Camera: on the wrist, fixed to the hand. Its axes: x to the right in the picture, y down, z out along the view.
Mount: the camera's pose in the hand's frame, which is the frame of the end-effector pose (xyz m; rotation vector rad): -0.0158 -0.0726 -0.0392 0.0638 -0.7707 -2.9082
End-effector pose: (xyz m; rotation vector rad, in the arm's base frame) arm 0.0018 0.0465 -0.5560 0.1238 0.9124 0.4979
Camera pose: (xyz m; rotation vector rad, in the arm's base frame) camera -0.0107 -0.0288 -0.5910 -0.8542 -0.3307 -2.1380
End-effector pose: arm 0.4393 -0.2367 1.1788 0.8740 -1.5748 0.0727
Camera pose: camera 0.5114 -0.2604 1.1428 -2.0758 -0.4798 1.9939
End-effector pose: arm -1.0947 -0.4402 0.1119 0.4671 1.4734 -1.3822
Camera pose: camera -1.1636 -0.4188 0.1550 1.8311 -0.2189 1.5188
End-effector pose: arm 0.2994 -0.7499 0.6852 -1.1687 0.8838 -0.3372
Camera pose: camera 0.2748 -0.7935 0.7527 -1.3881 -2.1021 -1.8285
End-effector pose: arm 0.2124 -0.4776 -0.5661 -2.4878 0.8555 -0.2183
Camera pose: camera 0.2268 -0.4344 -0.4955 -1.1600 -2.8356 -0.0553
